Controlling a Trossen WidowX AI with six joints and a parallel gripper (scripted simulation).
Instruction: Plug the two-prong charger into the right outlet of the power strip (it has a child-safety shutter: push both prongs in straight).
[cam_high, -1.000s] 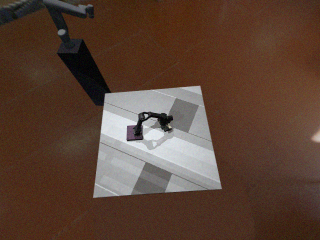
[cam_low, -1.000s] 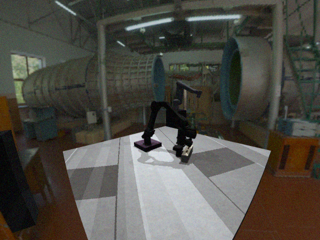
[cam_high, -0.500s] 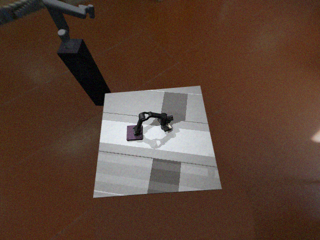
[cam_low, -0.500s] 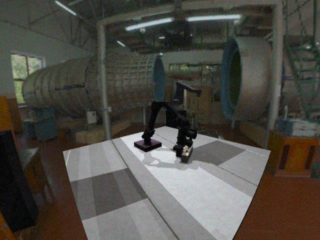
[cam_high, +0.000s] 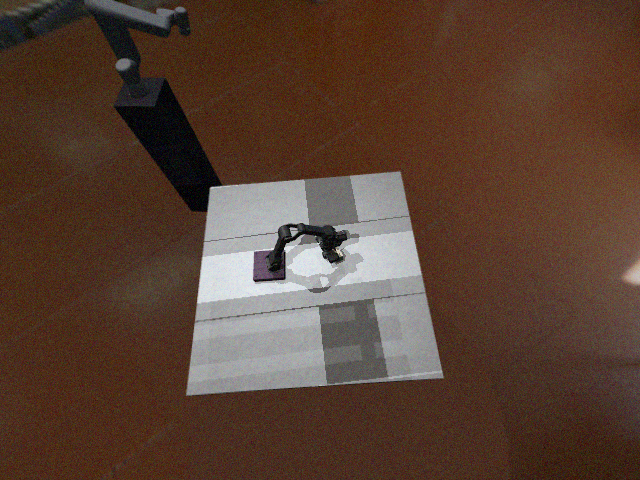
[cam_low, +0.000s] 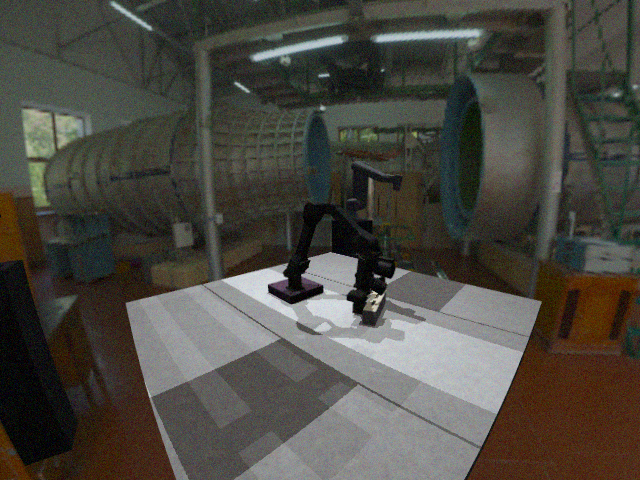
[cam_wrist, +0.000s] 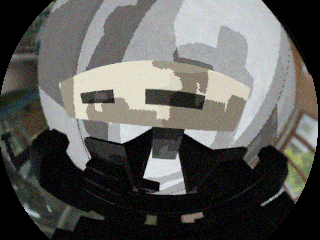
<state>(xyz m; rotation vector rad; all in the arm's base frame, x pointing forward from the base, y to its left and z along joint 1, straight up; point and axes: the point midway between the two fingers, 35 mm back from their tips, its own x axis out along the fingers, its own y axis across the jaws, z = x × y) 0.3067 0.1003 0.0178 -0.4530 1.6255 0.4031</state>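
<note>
Right now my gripper tip is 20 mm short of the two-prong charger, 10 mm to the right of it and 10 mm below it.
</note>
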